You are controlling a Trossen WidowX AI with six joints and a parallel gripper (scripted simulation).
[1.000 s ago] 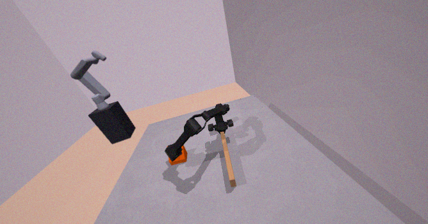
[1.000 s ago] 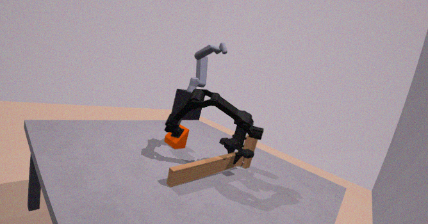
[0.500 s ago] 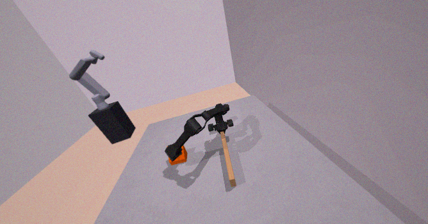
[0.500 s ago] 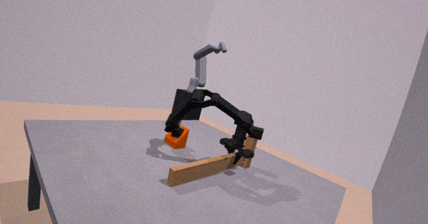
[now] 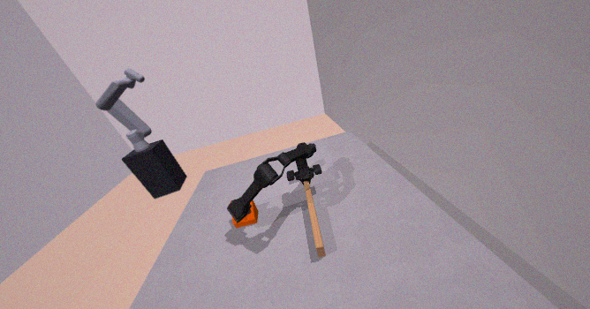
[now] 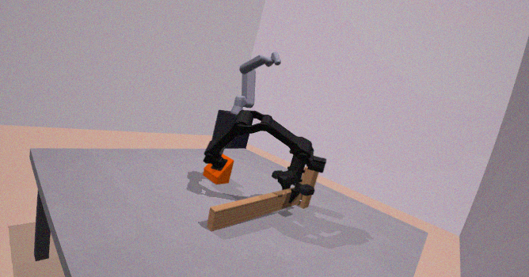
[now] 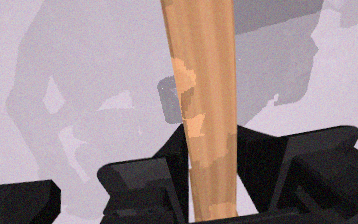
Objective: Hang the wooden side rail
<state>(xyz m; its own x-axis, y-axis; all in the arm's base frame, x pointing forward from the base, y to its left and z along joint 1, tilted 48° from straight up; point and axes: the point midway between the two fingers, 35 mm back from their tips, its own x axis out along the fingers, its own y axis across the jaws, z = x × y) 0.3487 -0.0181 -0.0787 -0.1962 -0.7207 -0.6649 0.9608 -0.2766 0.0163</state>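
My gripper tip is 20 mm short of the wooden headboard post, 130 mm to the right of it and 40 mm below it.
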